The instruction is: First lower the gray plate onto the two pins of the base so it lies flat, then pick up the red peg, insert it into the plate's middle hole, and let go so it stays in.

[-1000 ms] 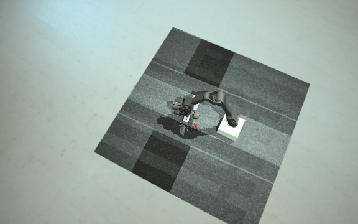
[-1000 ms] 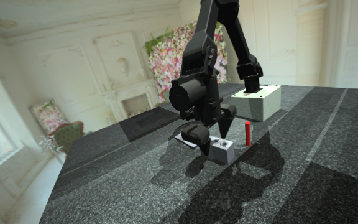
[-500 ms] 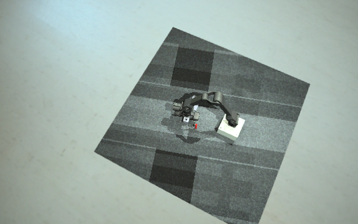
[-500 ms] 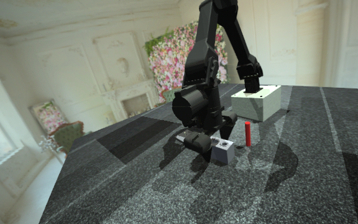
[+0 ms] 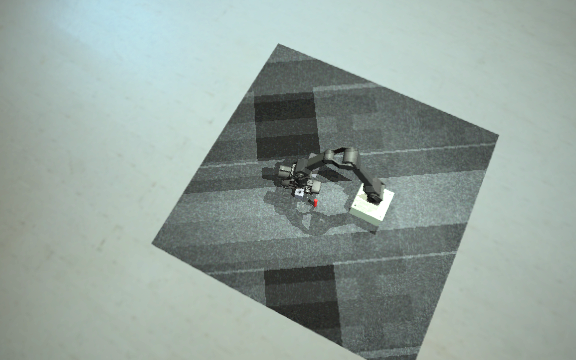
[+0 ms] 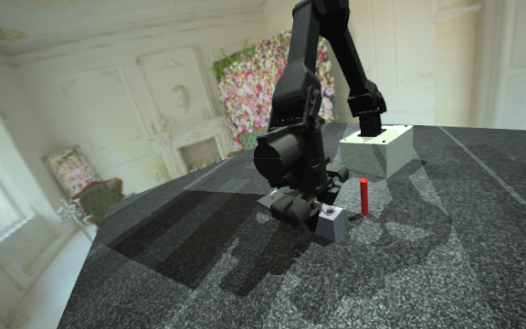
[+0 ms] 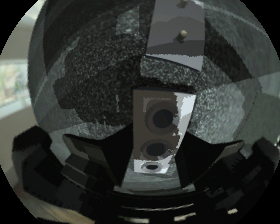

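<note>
My gripper tip is now 14 cm to the left of the pin base. The rest, counted from my gripper tip: red peg: 10 cm behind, 4 cm to the left, 3 cm above; then gray plate: 3 cm above.
</note>
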